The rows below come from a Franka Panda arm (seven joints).
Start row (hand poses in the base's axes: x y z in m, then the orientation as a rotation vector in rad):
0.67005, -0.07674, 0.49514, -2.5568, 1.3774, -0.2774
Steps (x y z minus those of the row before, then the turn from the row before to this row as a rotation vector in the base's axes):
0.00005, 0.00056, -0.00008, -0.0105, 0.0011, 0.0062
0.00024, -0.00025, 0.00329, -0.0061, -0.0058, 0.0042
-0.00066, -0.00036, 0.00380, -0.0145, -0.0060, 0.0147
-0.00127, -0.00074, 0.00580, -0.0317, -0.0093, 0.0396
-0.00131, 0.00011, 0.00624, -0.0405, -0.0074, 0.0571
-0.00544, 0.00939, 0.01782, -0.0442, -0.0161, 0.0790
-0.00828, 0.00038, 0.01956, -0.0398, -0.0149, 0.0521
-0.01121, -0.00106, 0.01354, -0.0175, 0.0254, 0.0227
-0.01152, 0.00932, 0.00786, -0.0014, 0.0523, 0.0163
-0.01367, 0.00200, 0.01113, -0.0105, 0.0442, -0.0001
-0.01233, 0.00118, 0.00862, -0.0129, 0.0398, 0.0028
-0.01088, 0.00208, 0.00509, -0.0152, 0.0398, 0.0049
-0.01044, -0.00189, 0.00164, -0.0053, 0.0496, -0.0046
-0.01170, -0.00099, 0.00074, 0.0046, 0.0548, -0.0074
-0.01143, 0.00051, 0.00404, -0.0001, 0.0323, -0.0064
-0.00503, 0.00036, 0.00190, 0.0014, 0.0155, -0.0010
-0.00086, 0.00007, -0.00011, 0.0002, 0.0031, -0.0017
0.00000, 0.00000, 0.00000, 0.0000, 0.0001, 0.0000
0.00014, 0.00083, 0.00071, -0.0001, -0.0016, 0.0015
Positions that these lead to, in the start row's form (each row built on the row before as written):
0.67010, -0.07618, 0.49506, -2.5696, 1.3718, -0.2829
0.67034, -0.07643, 0.49835, -2.5743, 1.3655, -0.2941
0.66968, -0.07679, 0.50215, -2.5919, 1.3467, -0.3102
0.66841, -0.07753, 0.50795, -2.6360, 1.2960, -0.3395
0.66710, -0.07742, 0.51419, -2.6965, 1.2215, -0.3703
0.66166, -0.06803, 0.53201, -2.7635, 1.1115, -0.4121
0.65338, -0.06765, 0.55157, -2.8121, 1.0366, -0.4525
0.64217, -0.06871, 0.56511, -2.8492, 1.0092, -0.4267
0.63065, -0.05939, 0.57297, -2.8820, 0.9938, -0.3534
0.61698, -0.05739, 0.58410, -2.9113, 1.0018, -0.2971
0.60465, -0.05621, 0.59272, -2.9412, 1.0048, -0.2474
0.59377, -0.05413, 0.59781, 2.9674, -1.0027, 0.1976
0.58333, -0.05602, 0.59945, 2.9493, -1.0018, 0.1258
0.57163, -0.05701, 0.60019, 2.9355, -1.0073, 0.0423
0.56020, -0.05650, 0.60423, 2.9228, -1.0122, -0.0052
0.55517, -0.05614, 0.60613, 2.9188, -1.0119, -0.0286
0.55431, -0.05607, 0.60602, 2.9172, -1.0140, -0.0333
0.55431, -0.05607, 0.60602, 2.9172, -1.0140, -0.0334
0.55445, -0.05524, 0.60673, 2.9184, -1.0120, -0.0310

